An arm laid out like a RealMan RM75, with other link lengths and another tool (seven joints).
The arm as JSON. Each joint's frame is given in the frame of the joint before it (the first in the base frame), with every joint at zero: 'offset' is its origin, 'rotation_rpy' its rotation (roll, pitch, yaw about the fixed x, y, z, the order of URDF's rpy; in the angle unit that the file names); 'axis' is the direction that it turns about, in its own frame. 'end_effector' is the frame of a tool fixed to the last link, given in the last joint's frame.
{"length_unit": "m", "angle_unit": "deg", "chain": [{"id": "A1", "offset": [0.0, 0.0, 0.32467], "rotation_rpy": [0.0, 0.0, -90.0], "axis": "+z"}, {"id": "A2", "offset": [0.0, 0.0, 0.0], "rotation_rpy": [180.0, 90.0, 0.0], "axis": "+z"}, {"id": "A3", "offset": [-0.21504, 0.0, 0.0], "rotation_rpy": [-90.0, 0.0, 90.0], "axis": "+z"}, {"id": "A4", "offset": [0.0, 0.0, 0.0], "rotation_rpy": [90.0, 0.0, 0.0], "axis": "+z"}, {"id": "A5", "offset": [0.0, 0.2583, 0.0], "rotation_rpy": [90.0, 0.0, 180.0], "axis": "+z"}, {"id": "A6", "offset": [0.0, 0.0, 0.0], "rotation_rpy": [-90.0, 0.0, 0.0], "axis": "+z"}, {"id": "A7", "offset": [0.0, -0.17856, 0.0], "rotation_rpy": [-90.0, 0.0, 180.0], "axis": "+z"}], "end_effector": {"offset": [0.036, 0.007, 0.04], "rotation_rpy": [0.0, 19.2, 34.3]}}
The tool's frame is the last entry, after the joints.
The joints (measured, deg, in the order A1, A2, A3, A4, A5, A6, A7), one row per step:
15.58, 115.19, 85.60, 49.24, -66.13, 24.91, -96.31
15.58, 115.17, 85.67, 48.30, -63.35, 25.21, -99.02
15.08, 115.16, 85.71, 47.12, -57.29, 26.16, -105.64
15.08, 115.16, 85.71, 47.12, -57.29, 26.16, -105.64
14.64, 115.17, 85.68, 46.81, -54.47, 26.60, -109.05
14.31, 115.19, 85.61, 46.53, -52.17, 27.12, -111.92
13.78, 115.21, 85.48, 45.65, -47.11, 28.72, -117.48
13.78, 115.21, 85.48, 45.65, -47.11, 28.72, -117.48
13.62, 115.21, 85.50, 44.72, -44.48, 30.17, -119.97
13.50, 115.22, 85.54, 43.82, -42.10, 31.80, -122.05
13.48, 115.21, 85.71, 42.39, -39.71, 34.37, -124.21
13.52, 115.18, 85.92, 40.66, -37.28, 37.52, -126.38
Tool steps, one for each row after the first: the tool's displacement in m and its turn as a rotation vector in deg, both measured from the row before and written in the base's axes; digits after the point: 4 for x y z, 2 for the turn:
0.0033, -0.0010, 0.0008, 0.45, 0.23, 0.01
0.0037, -0.0029, 0.0031, 1.27, 0.13, 0.90
0.0000, 0.0000, 0.0000, 0.00, 0.00, 0.00
0.0015, -0.0018, 0.0020, 0.75, -0.22, 0.60
0.0005, -0.0017, 0.0011, 0.55, -0.20, 0.66
0.0006, -0.0035, 0.0026, 1.17, 0.26, 1.28
0.0000, 0.0000, 0.0000, 0.00, 0.00, 0.00
0.0011, -0.0026, 0.0009, 0.44, 0.66, 0.58
0.0002, -0.0025, 0.0011, 0.43, 0.87, 0.66
0.0000, -0.0039, 0.0008, 0.30, 1.16, 1.05
-0.0004, -0.0047, 0.0013, 0.37, 1.37, 1.31

